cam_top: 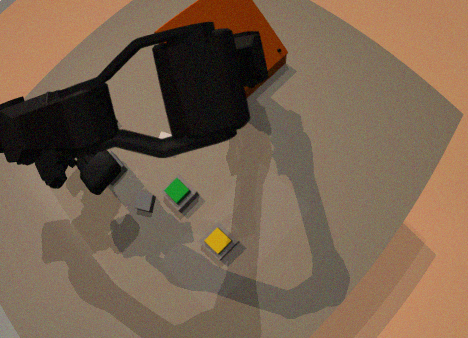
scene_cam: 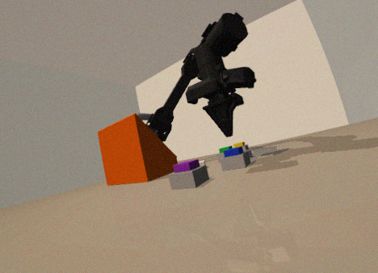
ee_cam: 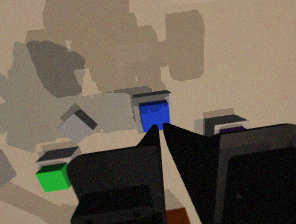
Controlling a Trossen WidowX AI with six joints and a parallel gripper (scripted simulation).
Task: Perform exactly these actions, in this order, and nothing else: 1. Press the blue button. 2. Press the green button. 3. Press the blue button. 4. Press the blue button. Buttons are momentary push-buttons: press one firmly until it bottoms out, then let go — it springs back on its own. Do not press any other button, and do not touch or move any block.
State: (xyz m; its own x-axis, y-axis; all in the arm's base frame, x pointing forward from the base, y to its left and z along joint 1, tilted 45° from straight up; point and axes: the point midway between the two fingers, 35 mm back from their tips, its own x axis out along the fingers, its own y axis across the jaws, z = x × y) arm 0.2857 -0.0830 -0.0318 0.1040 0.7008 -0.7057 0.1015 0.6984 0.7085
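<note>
The blue button lies 3 cm below my gripper tip. The rest, counted from my gripper tip: green button: 5 cm behind, 15 cm to the left, 3 cm below; purple button: 6 cm behind, 10 cm to the right, 3 cm below; small grey block: 10 cm to the left, 5 cm below.
</note>
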